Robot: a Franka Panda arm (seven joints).
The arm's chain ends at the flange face. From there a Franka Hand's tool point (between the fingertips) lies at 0.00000 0.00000 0.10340 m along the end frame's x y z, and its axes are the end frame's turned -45 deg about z.
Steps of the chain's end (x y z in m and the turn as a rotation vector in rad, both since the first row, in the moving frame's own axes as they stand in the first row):
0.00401 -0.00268 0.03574 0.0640 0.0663 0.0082
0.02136 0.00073 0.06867 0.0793 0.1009 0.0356
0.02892 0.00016 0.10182 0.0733 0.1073 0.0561
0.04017 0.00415 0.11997 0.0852 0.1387 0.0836
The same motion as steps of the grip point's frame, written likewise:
0.01424 0.00115 0.03530 -0.0016 0.0921 0.0082
0.02770 0.01743 0.06782 -0.0153 0.1274 0.0356
0.03343 0.02341 0.10095 -0.0240 0.1277 0.0561
0.04159 0.03591 0.11860 -0.0378 0.1583 0.0836

